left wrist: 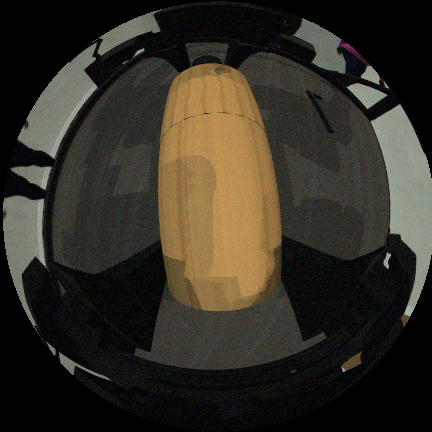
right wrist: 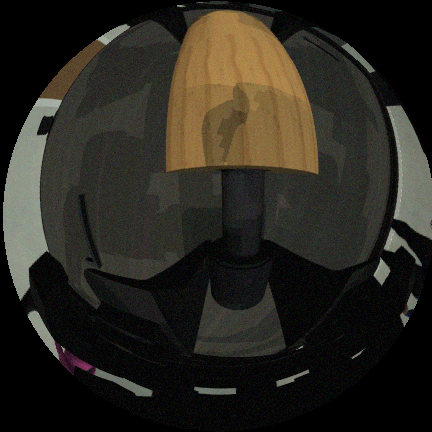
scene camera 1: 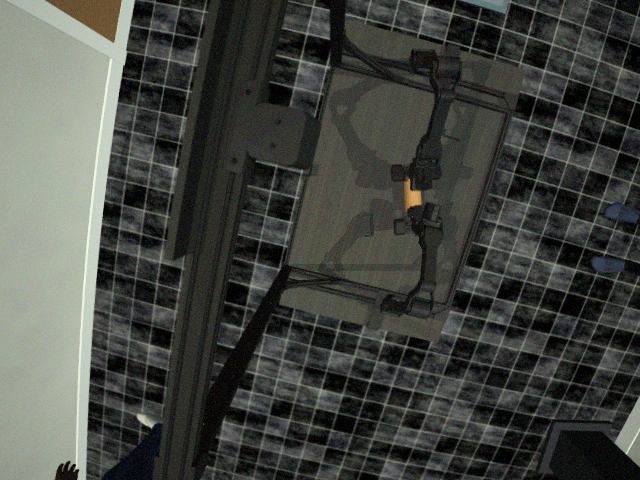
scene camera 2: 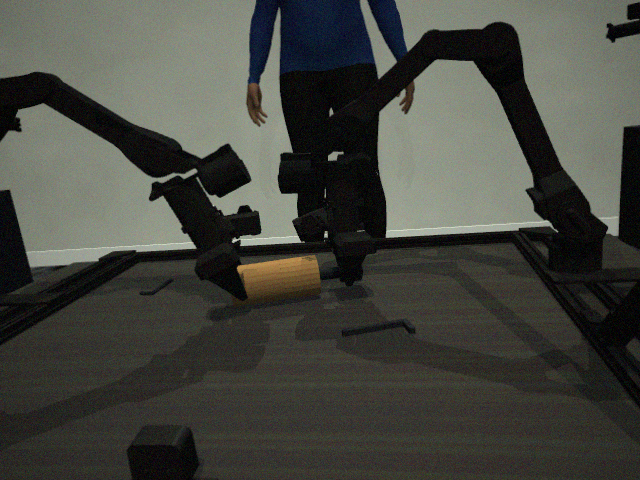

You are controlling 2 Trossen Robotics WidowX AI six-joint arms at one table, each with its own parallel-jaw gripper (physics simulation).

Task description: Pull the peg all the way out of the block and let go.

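Frame: origin at the left arm's base, x ahead, y left, z up, level; centimetres.
Where they show: left gripper, between the fingertips: point(left wrist: 220, 241) point(scene camera 2: 245, 292); right gripper, between the fingertips: point(right wrist: 236, 245) point(scene camera 1: 412, 222) point(scene camera 2: 346, 282); left arm's base, origin of its link: point(scene camera 1: 417, 64); right arm's base, origin of its link: point(scene camera 1: 388, 301) point(scene camera 2: 576, 271).
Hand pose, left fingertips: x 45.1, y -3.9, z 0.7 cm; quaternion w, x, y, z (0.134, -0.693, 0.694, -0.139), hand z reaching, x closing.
Observation:
Each offset is from my left fingertips to the top centre of the thing.
The block {dz +4.6, dx +5.1, dy +0.2 cm} point(scene camera 1: 412, 196) point(scene camera 2: 283, 279) point(left wrist: 225, 200) point(right wrist: 240, 65) is an orange wooden cylinder lying on its side. The peg {dz +2.8, dx +13.6, dy +0.5 cm} point(scene camera 2: 329, 272) point(right wrist: 243, 210) is dark, with a thicker head. Its shaft runs into the block's end face; a stretch of shaft shows between face and head in the right wrist view, and how deep it goes inside is hidden. My left gripper point(scene camera 2: 240, 284) point(left wrist: 220, 241) is shut on the block near its far end from the peg. My right gripper point(scene camera 2: 350, 272) point(right wrist: 236, 245) is shut on the peg at its head. Whether the block touches the table is unclear.
A dark L-shaped bar {dz -1.8, dx +18.0, dy -17.7 cm} point(scene camera 1: 369, 225) point(scene camera 2: 376, 328) point(left wrist: 320, 112) lies beside the block. Another thin bent bar {dz -2.0, dx -17.6, dy +17.9 cm} point(scene camera 1: 451, 137) point(scene camera 2: 156, 288) lies on its other side. A black boxy object point(scene camera 2: 162, 452) stands in the foreground of scene camera 2. A dark raised frame edges the table.

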